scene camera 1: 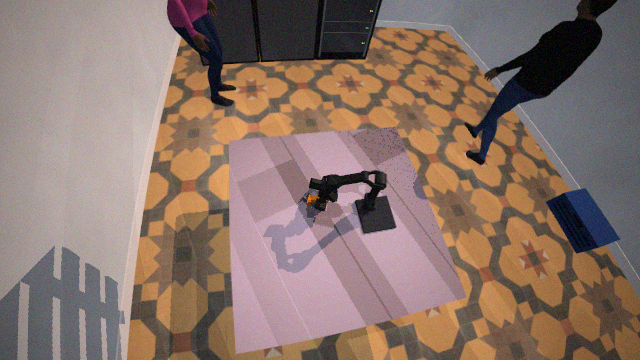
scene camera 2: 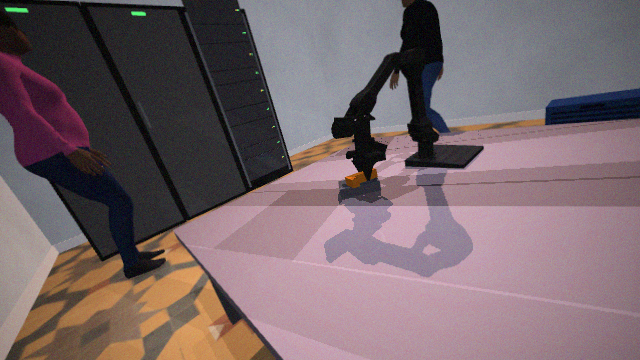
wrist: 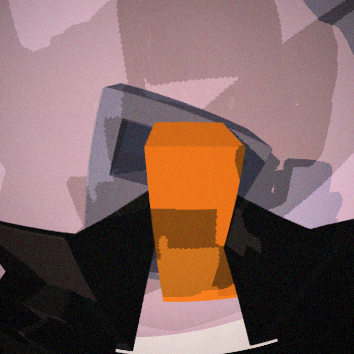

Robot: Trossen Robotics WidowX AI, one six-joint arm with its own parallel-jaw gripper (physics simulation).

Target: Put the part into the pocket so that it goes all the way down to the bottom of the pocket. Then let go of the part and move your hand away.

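Frame: origin at the arm's base, x ahead, y left, z up, level; centimetres.
Seen in the pictures: gripper, fingertip midpoint: (scene camera 1: 319, 201) (scene camera 2: 366, 179) (wrist: 186, 195); arm's base, origin of the base link: (scene camera 1: 368, 206) (scene camera 2: 425, 155).
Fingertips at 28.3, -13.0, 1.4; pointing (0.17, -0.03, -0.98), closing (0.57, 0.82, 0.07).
Note:
Pixels of each thing's top centre, then the offset from my fingertips to it, as dx, dy, dz. Level surfaces: height alone.
- part, middle of its top: (wrist: 223, 263) (scene camera 2: 362, 172) (scene camera 1: 316, 200) +2.0, +0.3, +3.4
- grey block with the pocket, middle of its top: (wrist: 154, 226) (scene camera 2: 357, 180) (scene camera 1: 316, 197) +0.9, -2.9, -0.1
- pink table top, its level: dz -3.7
An orange block, the part (scene camera 1: 312, 199) (scene camera 2: 354, 179) (wrist: 195, 175), is held between the fingers of my gripper (scene camera 2: 369, 177) (wrist: 186, 195), which is shut on it. A grey block with the pocket (scene camera 2: 359, 192) (wrist: 97, 150) stands on the table under the part. In the wrist view the dark pocket opening (wrist: 131, 147) shows to the left of the part and a bit to its right; the part lies across it at an angle and hides its middle. The part shows above the grey block's top in scene camera 2. How its lower side meets the block is hidden.
The pink table top (scene camera 1: 280, 310) (scene camera 2: 400, 310) bears the arm's black base plate (scene camera 1: 377, 220) (scene camera 2: 462, 156) beside the grey block. Two people stand beyond the table, near dark cabinets (scene camera 1: 287, 30) (scene camera 2: 150, 110). A blue crate (scene camera 1: 585, 220) (scene camera 2: 595, 109) lies farther off.

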